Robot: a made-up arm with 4 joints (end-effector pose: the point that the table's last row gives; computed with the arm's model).
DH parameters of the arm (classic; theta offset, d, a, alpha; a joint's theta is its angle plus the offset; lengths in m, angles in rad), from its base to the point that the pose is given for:
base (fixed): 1.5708 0.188 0 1.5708
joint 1: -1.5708 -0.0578 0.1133 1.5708
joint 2: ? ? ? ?
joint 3: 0 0.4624 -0.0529 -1.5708
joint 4: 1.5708 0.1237 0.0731 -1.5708
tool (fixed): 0 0.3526 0 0
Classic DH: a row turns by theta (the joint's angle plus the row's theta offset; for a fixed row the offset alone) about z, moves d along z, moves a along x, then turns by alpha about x.
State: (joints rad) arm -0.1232 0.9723 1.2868 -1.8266
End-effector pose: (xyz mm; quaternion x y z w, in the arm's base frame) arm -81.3 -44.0 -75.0 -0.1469 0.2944 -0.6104 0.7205
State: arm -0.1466 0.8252 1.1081 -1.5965
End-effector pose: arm -91.1 10.0 -50.8 -0.2425 0.2830 -0.5145 0.7723
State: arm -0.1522 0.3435 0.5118 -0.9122
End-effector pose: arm -218.4 108.5 94.1 -0.2749 0.2593 -0.1689 0.9103
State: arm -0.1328 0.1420 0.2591 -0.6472
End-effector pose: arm -269.5 82.1 191.7 -0.1827 0.2440 -0.0660 0.9501
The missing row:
joint 2: 0 -0.1261 0.1556 1.5708
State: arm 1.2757 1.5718 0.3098 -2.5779
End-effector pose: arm 331.1 406.5 -17.5 0.5753 0.4631 0.1751 0.6511
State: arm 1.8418 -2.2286 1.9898 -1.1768
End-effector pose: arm -63.9 -104.6 456.6 -0.4960 -0.0085 0.6846 0.5342
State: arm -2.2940 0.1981 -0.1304 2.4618
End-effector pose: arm -716.2 -465.6 564.0 -0.2056 -0.4523 0.8591 0.1231
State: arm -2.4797 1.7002 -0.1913 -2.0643
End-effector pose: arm 317.7 -185.6 363.5 -0.9354 0.1445 -0.1409 0.2904
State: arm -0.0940 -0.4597 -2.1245 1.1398
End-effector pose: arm -909.8 -48.5 53.0 0.5865 -0.1917 -0.6181 0.4871
